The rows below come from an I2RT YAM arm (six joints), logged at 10 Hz.
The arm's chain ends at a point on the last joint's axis. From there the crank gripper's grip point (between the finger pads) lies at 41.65 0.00 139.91 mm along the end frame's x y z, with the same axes.
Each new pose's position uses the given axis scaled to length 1; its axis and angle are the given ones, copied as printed.
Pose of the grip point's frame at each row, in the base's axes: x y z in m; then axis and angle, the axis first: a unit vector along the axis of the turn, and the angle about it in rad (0 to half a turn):
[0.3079, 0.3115, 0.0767, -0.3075, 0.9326, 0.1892, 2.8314]
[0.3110, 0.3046, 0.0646, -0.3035, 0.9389, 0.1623, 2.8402]
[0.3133, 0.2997, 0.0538, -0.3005, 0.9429, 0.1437, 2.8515]
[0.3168, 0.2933, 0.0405, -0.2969, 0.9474, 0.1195, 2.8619]
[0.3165, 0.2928, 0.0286, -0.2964, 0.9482, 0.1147, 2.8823]
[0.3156, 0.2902, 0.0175, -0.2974, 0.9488, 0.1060, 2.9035]
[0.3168, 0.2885, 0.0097, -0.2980, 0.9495, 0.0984, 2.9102]
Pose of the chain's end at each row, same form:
[0.3159, 0.2711, 0.2167, -0.3075, 0.9326, 0.1892, 2.8314]
[0.3178, 0.2715, 0.2066, -0.3035, 0.9389, 0.1623, 2.8402]
[0.3199, 0.2719, 0.1970, -0.3005, 0.9429, 0.1437, 2.8515]
[0.3228, 0.2724, 0.1848, -0.2969, 0.9474, 0.1195, 2.8619]
[0.3249, 0.2740, 0.1731, -0.2964, 0.9482, 0.1147, 2.8823]
[0.3262, 0.2748, 0.1623, -0.2974, 0.9488, 0.1060, 2.9035]
[0.3277, 0.2755, 0.1547, -0.2980, 0.9495, 0.0984, 2.9102]

